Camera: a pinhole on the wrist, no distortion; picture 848 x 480 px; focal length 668.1 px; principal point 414.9 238.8 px. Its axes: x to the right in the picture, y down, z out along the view. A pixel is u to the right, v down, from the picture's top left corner.
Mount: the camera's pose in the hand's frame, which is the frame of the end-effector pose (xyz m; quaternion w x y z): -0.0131 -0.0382 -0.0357 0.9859 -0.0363 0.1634 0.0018
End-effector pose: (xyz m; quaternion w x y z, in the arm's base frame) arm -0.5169 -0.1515 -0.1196 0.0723 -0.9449 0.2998 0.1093
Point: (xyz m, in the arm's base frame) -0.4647 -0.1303 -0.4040
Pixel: 434 213
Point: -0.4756 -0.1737 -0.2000
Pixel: 635 396
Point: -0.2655 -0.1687 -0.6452
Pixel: 616 126
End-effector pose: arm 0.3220 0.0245 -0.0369 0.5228 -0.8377 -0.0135 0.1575
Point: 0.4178 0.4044 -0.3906
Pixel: 527 390
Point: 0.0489 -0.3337 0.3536
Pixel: behind the camera
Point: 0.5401 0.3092 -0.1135
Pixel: 811 84
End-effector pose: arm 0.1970 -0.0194 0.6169 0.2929 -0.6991 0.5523 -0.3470
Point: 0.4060 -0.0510 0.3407
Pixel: 250 455
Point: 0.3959 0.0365 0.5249
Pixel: 104 146
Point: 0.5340 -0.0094 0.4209
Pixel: 225 188
